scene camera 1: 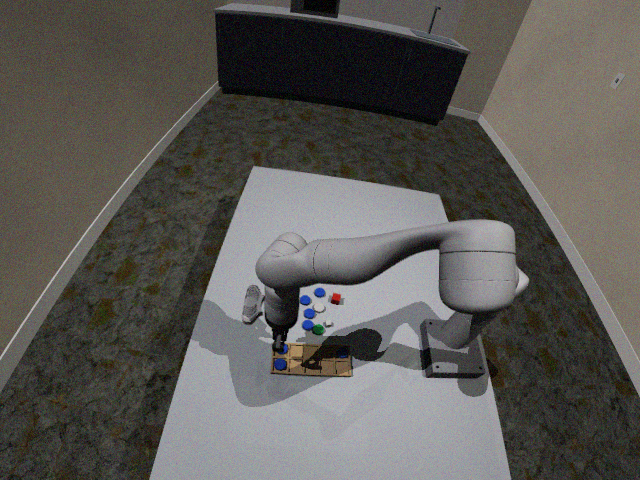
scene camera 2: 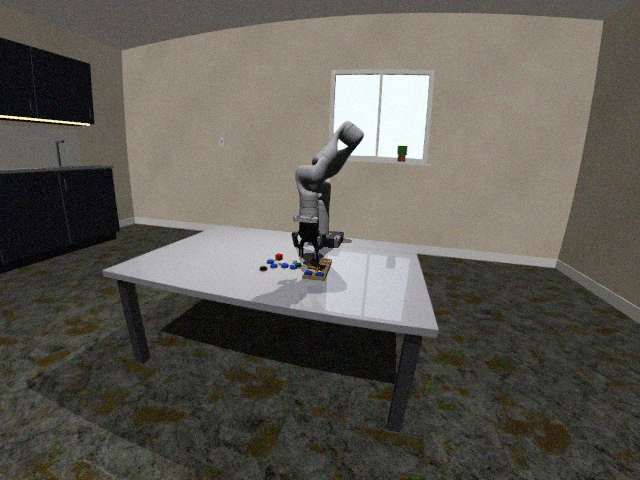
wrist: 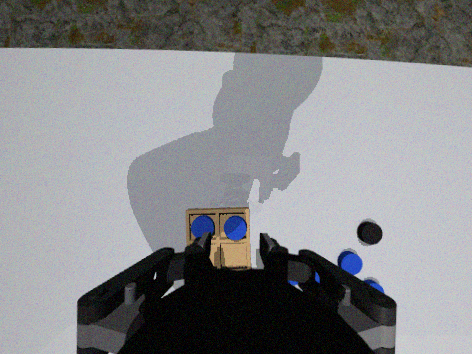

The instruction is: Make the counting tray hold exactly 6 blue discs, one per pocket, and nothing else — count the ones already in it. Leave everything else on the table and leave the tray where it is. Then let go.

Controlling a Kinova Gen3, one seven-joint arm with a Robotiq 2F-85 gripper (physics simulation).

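The counting tray lies flat. Three blue discs show in it, in separate pockets: one and one side by side at its left end in scene camera 1, and one in shadow at the right end. My gripper is partly open and empty, above the tray's left end by the second disc. Several loose blue discs lie beside the tray. The arm's shadow darkens some pockets.
Near the loose blue discs are a green disc, a white disc, a small white block and a red cube. A black disc lies on the outer side of the loose blue discs.
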